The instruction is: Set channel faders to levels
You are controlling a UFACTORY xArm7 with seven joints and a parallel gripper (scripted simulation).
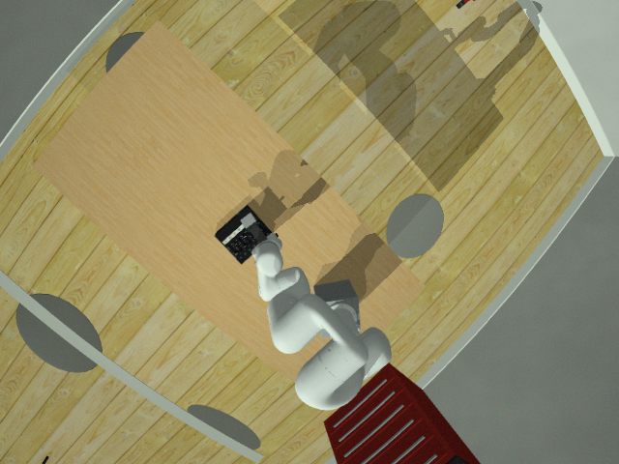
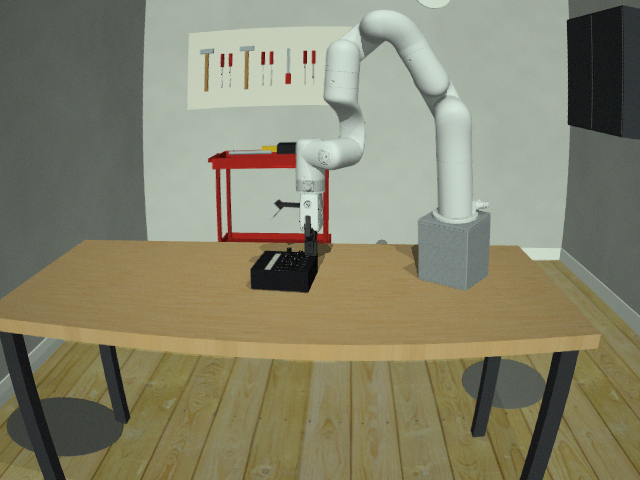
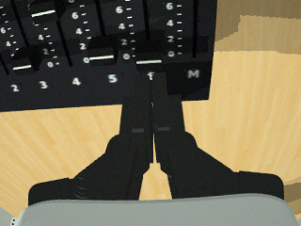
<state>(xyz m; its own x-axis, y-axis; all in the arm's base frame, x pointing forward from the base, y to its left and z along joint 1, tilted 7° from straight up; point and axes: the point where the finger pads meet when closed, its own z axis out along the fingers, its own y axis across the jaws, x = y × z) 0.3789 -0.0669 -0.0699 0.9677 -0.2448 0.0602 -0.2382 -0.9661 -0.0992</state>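
Right now my hand is 3 cm short of the channel 6 fader cap, 1 cm to the left of it and 1 cm above it. The rest, counted from my hand: master cap 6 cm ahead, 4 cm to the right, 1 cm below; channel 5 cap 4 cm ahead, 1 cm to the left, 1 cm below.
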